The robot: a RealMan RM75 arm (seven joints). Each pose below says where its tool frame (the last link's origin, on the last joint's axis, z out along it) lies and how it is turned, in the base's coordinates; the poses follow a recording.
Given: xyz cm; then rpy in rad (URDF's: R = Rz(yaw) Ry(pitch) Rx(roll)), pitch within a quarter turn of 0, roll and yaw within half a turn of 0.
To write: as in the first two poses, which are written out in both.
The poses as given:
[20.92, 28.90, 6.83, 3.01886, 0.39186, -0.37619]
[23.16, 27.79, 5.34, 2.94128, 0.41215, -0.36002]
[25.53, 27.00, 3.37, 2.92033, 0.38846, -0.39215]
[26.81, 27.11, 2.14, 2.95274, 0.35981, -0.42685]
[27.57, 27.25, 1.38, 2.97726, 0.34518, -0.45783]
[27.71, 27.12, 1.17, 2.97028, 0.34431, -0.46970]
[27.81, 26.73, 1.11, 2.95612, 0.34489, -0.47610]
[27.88, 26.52, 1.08, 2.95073, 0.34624, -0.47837]
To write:
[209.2, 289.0, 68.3, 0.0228, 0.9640, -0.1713, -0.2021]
[231.6, 277.9, 53.4, 0.0598, 0.9619, -0.1542, -0.2178]
[255.3, 270.0, 33.7, 0.0689, 0.9607, -0.1691, -0.2093]
[268.1, 271.1, 21.4, 0.0529, 0.9608, -0.1910, -0.1937]
[275.7, 272.5, 13.8, 0.0399, 0.9594, -0.2091, -0.1850]
[277.1, 271.2, 11.7, 0.0423, 0.9581, -0.2142, -0.1856]
[278.1, 267.3, 11.1, 0.0484, 0.9570, -0.2159, -0.1875]
[278.8, 265.2, 10.8, 0.0506, 0.9565, -0.2164, -0.1888]

